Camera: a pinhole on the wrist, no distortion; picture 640 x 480 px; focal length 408.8 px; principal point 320.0 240.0 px. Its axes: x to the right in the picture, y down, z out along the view. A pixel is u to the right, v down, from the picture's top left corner.
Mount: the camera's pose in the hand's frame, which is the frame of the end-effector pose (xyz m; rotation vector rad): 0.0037 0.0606 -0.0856 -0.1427 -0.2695 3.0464
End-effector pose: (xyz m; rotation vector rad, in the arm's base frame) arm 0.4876 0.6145 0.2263 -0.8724 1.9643 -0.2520
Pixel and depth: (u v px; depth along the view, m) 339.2 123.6 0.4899
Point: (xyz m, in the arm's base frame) 0.7953 0.8078 -0.0166
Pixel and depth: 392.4 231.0 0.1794
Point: 0.5570 0.6863 0.1915
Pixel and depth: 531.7 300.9 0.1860
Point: 0.5862 0.7109 0.2527
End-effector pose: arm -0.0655 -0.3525 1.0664 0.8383 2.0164 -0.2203
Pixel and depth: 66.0 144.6 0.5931
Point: 0.2393 -0.4052 0.5047
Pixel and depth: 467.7 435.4 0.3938
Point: 0.0619 -0.6937 1.0457
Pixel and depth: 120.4 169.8 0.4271
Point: 0.1488 -0.4052 0.7265
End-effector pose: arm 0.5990 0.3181 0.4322 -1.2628 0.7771 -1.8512
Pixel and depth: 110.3 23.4 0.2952
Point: 0.8347 0.1067 0.4568
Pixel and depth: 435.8 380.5 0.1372
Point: 0.6446 0.3624 0.4238
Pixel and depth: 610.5 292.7 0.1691
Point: 0.6972 0.4154 0.3719
